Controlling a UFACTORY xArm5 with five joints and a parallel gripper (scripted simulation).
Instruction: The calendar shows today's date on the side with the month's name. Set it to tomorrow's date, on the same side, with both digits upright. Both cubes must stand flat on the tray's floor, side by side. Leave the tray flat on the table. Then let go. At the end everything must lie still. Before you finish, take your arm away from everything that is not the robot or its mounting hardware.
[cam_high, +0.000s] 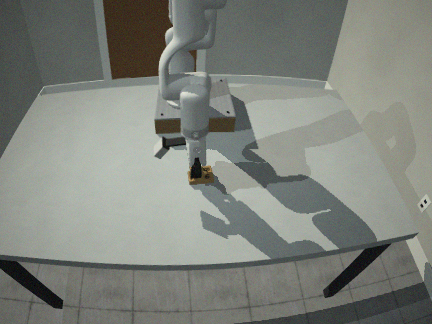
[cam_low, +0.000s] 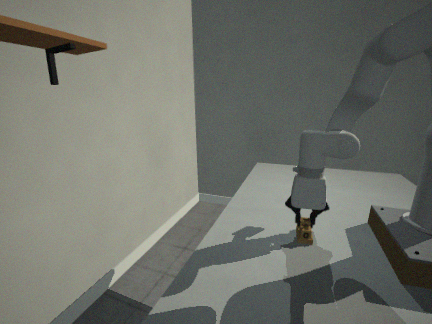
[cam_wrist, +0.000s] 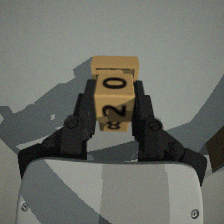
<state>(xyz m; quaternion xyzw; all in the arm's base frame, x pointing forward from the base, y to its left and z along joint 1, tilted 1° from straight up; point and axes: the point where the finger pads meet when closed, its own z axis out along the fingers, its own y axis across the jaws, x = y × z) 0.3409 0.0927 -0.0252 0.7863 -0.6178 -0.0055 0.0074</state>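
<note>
The wooden calendar tray lies 10 mm behind my hand, 20 mm to the left of it and 40 mm below it.
</note>
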